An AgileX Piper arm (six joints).
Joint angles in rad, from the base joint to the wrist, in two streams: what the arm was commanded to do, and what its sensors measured. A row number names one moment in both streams.
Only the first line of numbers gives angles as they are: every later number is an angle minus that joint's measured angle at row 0.
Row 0, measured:
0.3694 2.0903 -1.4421 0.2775 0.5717 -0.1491
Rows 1 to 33, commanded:
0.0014 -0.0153 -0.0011 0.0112 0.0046 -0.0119
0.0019 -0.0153 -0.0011 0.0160 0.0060 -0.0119
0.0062 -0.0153 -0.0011 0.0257 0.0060 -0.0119
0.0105 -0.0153 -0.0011 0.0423 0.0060 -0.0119
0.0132 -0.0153 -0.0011 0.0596 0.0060 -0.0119
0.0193 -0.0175 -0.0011 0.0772 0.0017 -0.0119
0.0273 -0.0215 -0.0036 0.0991 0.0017 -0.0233
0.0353 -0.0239 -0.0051 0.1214 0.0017 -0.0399
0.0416 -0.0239 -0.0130 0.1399 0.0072 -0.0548
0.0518 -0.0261 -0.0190 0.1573 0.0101 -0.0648
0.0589 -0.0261 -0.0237 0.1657 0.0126 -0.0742
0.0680 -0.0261 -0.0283 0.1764 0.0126 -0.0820
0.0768 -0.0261 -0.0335 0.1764 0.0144 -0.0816
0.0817 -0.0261 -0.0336 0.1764 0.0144 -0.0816
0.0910 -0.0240 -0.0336 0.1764 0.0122 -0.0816
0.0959 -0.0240 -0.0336 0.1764 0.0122 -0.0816
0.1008 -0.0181 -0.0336 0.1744 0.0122 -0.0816
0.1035 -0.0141 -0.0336 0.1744 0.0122 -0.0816
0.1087 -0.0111 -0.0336 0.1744 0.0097 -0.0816
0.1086 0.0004 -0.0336 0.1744 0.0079 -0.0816
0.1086 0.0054 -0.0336 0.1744 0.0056 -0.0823
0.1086 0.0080 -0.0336 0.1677 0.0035 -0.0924
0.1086 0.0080 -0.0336 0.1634 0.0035 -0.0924
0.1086 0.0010 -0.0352 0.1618 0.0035 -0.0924
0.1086 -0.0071 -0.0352 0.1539 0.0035 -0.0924
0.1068 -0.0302 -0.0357 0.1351 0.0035 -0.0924
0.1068 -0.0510 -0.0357 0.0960 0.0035 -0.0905
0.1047 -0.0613 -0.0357 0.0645 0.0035 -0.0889
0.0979 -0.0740 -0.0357 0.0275 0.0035 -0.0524
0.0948 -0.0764 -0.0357 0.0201 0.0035 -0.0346
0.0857 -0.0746 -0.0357 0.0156 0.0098 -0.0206
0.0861 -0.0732 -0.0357 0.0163 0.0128 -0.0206
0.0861 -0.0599 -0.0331 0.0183 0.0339 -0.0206
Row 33, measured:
0.1008 -0.0690 -0.0302 0.0415 0.0073 -0.0377
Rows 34 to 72, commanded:
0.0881 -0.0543 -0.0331 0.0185 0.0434 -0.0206
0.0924 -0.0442 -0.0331 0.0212 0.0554 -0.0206
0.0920 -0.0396 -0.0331 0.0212 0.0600 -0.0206
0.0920 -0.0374 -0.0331 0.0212 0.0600 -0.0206
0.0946 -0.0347 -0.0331 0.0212 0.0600 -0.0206
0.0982 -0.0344 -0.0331 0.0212 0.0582 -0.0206
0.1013 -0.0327 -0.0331 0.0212 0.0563 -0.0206
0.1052 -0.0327 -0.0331 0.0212 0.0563 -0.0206
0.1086 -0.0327 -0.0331 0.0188 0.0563 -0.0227
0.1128 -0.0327 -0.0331 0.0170 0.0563 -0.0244
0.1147 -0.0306 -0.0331 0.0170 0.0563 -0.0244
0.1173 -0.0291 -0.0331 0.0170 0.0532 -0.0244
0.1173 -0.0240 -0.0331 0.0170 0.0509 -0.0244
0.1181 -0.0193 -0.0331 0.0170 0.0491 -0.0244
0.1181 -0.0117 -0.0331 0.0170 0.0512 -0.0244
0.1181 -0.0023 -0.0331 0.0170 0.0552 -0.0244
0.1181 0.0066 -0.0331 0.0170 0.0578 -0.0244
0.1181 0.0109 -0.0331 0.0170 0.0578 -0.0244
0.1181 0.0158 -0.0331 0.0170 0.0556 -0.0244
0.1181 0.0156 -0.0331 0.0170 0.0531 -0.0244
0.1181 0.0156 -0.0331 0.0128 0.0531 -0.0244
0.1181 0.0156 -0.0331 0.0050 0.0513 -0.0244
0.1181 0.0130 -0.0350 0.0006 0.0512 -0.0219
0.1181 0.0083 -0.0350 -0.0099 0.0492 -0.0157
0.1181 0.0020 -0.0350 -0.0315 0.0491 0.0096
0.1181 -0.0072 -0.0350 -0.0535 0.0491 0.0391
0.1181 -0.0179 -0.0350 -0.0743 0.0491 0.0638
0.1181 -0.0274 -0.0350 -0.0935 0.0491 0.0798
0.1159 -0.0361 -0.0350 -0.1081 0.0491 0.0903
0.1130 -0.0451 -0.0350 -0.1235 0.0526 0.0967
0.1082 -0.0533 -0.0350 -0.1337 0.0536 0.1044
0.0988 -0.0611 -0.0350 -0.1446 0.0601 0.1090
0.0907 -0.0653 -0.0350 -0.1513 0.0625 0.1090
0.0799 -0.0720 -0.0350 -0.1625 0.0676 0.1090
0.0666 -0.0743 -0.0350 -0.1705 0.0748 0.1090
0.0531 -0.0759 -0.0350 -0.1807 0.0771 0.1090
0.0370 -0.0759 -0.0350 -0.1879 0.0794 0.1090
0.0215 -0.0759 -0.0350 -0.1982 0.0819 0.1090
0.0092 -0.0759 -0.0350 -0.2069 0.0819 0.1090
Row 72, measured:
0.0654 -0.0645 -0.0302 -0.1614 0.0696 0.1023
